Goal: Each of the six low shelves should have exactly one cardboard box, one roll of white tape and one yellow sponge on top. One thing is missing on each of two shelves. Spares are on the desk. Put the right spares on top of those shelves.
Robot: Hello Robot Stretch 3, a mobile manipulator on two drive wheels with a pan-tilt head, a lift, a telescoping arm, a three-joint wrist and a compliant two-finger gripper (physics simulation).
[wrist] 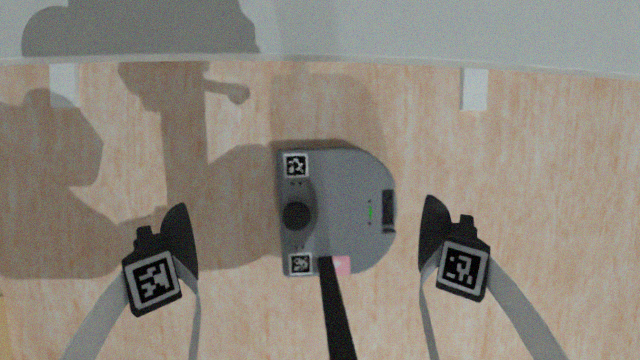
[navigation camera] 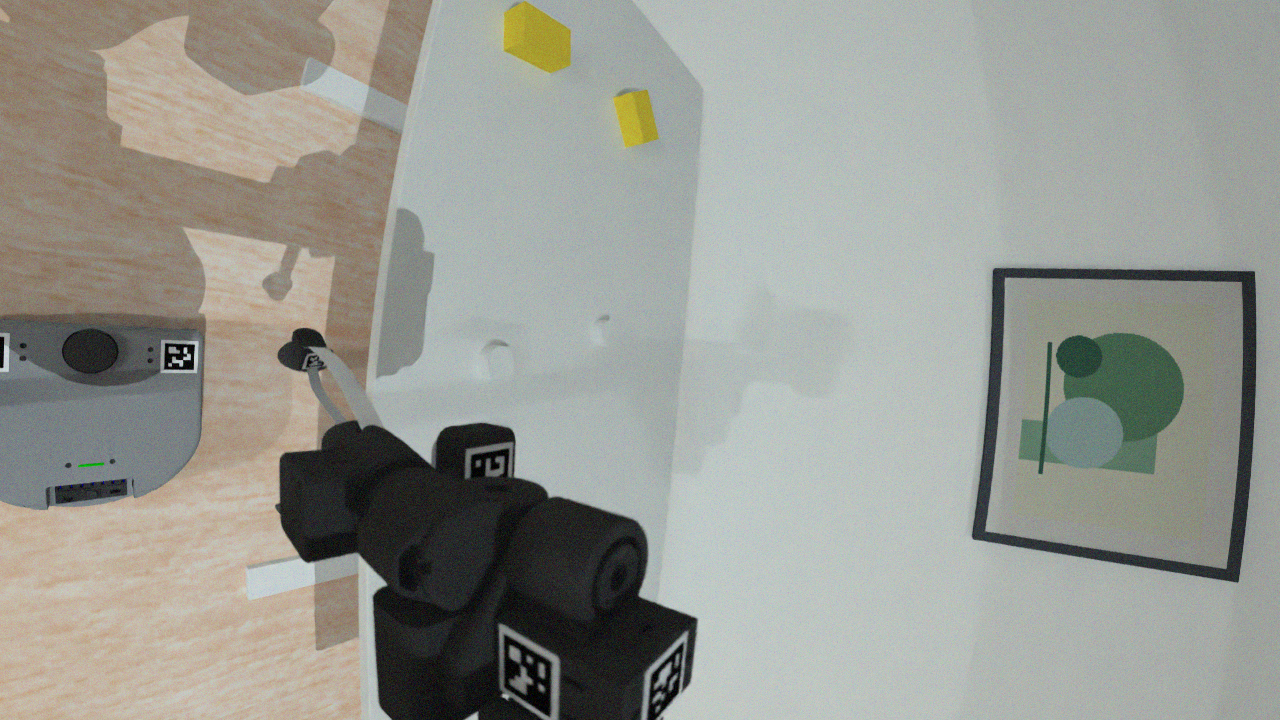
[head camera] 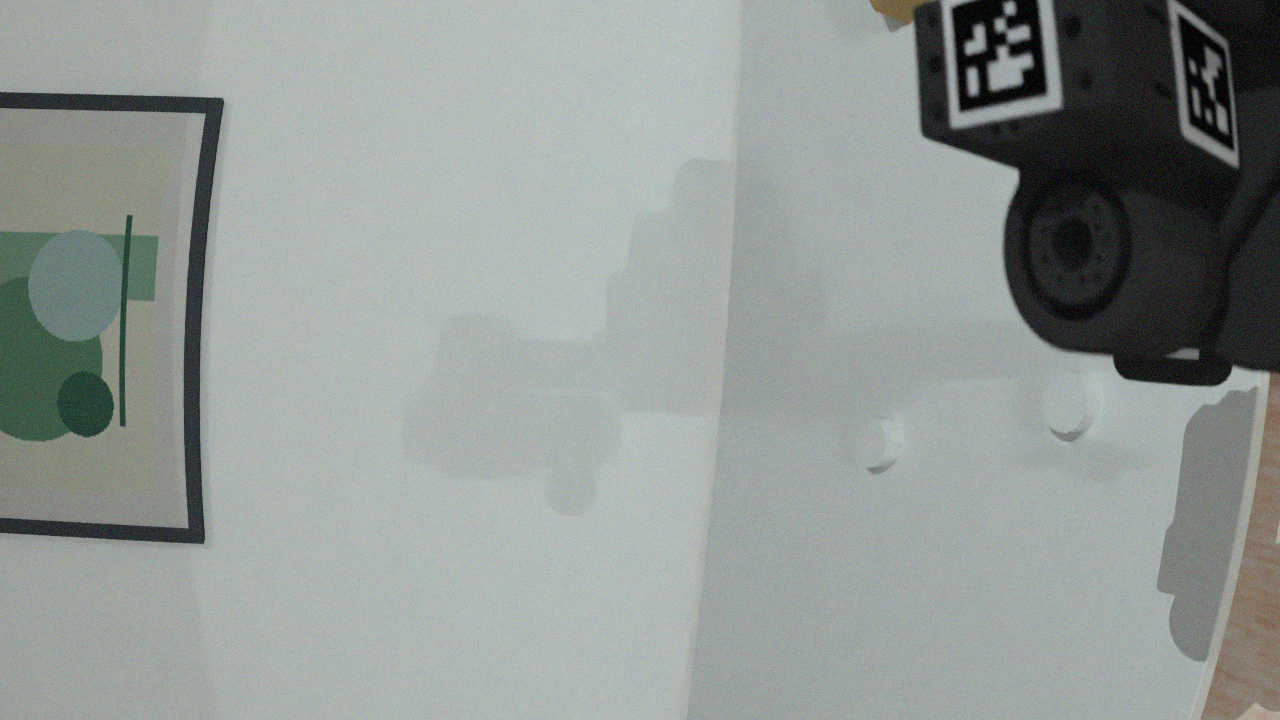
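Observation:
My gripper (wrist: 307, 226) is open and empty; in the wrist view it looks down over the floor beside the desk edge. In the navigation camera a fingertip shows left of the desk, and the wrist covers the desk's lower part. On the white desk (head camera: 805, 582) (navigation camera: 537, 223) (wrist: 450, 30) lie two white tape rolls, the nearer roll (head camera: 1069, 402) (navigation camera: 496, 358) and the roll by the wall (head camera: 881, 443) (navigation camera: 601, 328). Two yellow sponges, one (navigation camera: 537, 37) larger in view and one (navigation camera: 636, 118) near the wall, lie farther up. Part of a cardboard box (head camera: 895, 10) shows at the head view's top edge. The low shelves cannot be made out.
My grey base (navigation camera: 98, 402) (wrist: 345, 200) stands on the wooden floor (navigation camera: 179, 573) (wrist: 550, 200) beside the desk. White desk legs (wrist: 474, 89) (navigation camera: 286, 575) stand near its edge. A framed picture (head camera: 195, 313) (navigation camera: 983, 402) hangs on the wall behind the desk. Shadows fall on desk, wall and floor.

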